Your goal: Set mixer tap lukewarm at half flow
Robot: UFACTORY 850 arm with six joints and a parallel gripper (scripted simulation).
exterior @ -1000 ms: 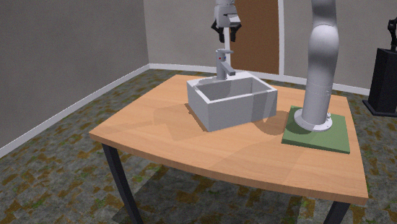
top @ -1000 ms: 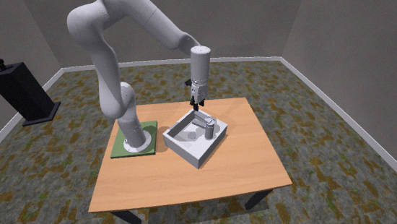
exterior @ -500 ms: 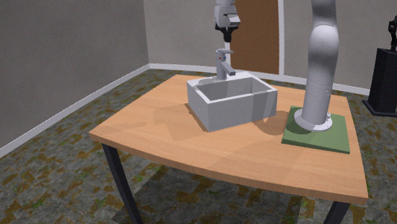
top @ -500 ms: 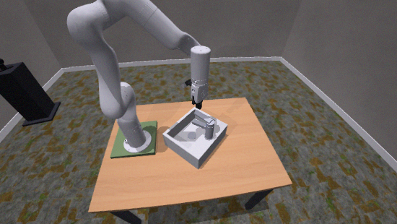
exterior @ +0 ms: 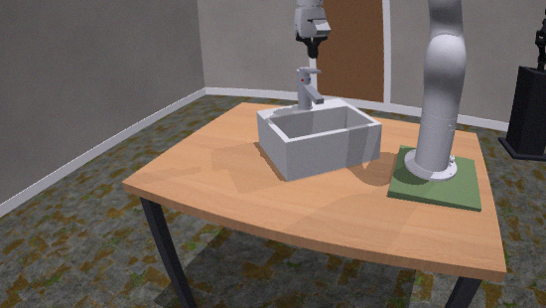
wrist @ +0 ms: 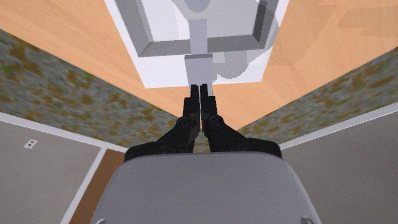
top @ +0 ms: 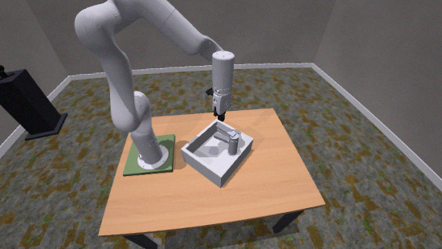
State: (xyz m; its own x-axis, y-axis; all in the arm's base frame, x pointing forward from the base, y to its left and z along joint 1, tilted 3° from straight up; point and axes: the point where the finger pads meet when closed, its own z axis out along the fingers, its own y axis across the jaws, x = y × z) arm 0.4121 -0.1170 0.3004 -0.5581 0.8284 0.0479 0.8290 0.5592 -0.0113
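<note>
My hand is 2 cm short of the lever, 3 cm to the left of it and 7 cm above it. The rest, counted from my hand: grey sink basin 2 cm behind, 3 cm to the left, 30 cm below; then grey mixer tap 3 cm ahead, 5 cm to the right, 12 cm below.
</note>
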